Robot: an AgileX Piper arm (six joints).
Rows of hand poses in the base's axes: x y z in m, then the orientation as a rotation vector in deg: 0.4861, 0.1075, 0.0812, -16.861, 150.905, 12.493; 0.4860, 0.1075, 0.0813, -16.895, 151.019, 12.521; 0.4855, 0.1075, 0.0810, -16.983, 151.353, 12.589; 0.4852, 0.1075, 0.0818, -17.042, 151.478, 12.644; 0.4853, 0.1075, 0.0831, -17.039, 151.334, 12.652; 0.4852, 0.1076, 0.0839, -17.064, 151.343, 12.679; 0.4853, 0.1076, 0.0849, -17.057, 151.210, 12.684; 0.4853, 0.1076, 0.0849, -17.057, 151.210, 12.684; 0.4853, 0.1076, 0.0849, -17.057, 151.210, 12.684; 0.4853, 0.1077, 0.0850, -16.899, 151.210, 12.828; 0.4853, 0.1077, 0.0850, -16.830, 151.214, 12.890; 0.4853, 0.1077, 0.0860, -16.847, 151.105, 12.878; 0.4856, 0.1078, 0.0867, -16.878, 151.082, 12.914; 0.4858, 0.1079, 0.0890, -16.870, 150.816, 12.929; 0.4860, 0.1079, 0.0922, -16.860, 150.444, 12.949; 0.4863, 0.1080, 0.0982, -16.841, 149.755, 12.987; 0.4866, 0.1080, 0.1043, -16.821, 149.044, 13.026; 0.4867, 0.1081, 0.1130, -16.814, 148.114, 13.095; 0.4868, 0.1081, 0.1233, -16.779, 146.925, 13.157; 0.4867, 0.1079, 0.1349, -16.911, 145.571, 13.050; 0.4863, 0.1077, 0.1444, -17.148, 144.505, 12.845; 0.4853, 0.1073, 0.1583, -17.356, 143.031, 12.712; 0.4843, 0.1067, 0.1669, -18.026, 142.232, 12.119
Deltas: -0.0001, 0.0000, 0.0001, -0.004, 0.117, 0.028; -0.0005, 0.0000, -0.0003, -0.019, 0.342, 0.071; -0.0003, 0.0000, 0.0008, 0.009, 0.133, 0.050; 0.0001, 0.0000, 0.0013, 0.028, -0.141, 0.001; -0.0001, 0.0001, 0.0008, 0.013, 0.014, 0.022; 0.0001, 0.0000, 0.0010, 0.025, -0.130, -0.003; 0.0000, 0.0000, 0.0000, 0.000, 0.000, 0.000; 0.0000, 0.0000, 0.0000, 0.000, 0.000, 0.000; 0.0000, 0.0001, 0.0001, 0.129, 0.016, -0.086; 0.0000, 0.0000, 0.0000, 0.055, 0.011, -0.038; 0.0000, 0.0000, 0.0010, 0.005, -0.109, 0.011; 0.0003, 0.0001, 0.0007, 0.023, -0.016, 0.029; 0.0002, 0.0001, 0.0023, 0.052, -0.260, -0.001; 0.0002, 0.0000, 0.0032, 0.072, -0.363, 0.000; 0.0003, 0.0001, 0.0060, 0.134, -0.673, 0.000; 0.0003, 0.0000, 0.0061, 0.139, -0.694, 0.000; 0.0001, 0.0001, 0.0087, 0.191, -0.905, 0.018; 0.0001, 0.0000, 0.0103, 0.232, -1.161, 0.000; -0.0001, -0.0002, 0.0116, 0.104, -1.344, 0.088; -0.0004, -0.0002, 0.0095, -0.034, -1.073, 0.140; -0.0010, -0.0004, 0.0139, 0.085, -1.464, 0.145; -0.0010, -0.0006, 0.0086, -0.456, -0.855, 0.359
